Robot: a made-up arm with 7 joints.
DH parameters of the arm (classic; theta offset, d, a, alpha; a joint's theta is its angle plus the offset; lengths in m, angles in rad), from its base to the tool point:
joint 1: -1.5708 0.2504 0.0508 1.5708
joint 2: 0 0.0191 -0.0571 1.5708
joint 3: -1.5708 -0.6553 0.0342 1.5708
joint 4: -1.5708 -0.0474 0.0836 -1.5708
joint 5: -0.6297 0 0.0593 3.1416
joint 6: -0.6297 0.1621 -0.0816 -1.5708
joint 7: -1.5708 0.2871 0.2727 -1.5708
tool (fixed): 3.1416 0.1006 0 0
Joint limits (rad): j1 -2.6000..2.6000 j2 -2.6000..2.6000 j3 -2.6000..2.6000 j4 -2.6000..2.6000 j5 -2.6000..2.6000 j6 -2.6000..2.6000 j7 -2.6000..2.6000
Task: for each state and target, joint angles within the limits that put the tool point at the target. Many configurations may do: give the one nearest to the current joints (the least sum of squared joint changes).
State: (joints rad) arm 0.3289 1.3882 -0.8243 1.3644 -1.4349 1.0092 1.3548
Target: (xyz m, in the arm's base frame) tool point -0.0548 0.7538 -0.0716
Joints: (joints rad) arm -0.0430 2.1733 -0.8930 1.6567 -1.4383 1.0650 1.2114
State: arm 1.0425 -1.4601 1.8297 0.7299 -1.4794 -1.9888 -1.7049
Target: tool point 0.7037 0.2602 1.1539
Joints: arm 1.4165 -0.7305 1.5327 0.6064 -1.0225 -2.3476 -1.2898
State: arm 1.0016 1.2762 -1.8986 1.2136 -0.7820 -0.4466 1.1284
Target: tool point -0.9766 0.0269 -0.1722
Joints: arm 1.2153 1.7204 -1.8000 1.1727 -0.4604 -0.6951 0.9127
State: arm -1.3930 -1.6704 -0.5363 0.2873 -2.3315 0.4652 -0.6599
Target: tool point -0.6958 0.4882 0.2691
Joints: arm -1.6884 -1.1065 -0.1376 0.1717 -2.0899 0.2724 -0.4121
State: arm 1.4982 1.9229 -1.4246 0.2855 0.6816 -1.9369 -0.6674
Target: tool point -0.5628 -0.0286 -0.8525
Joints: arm 2.0023 2.6000 -1.7027 0.8037 0.5512 -1.9584 -0.3366
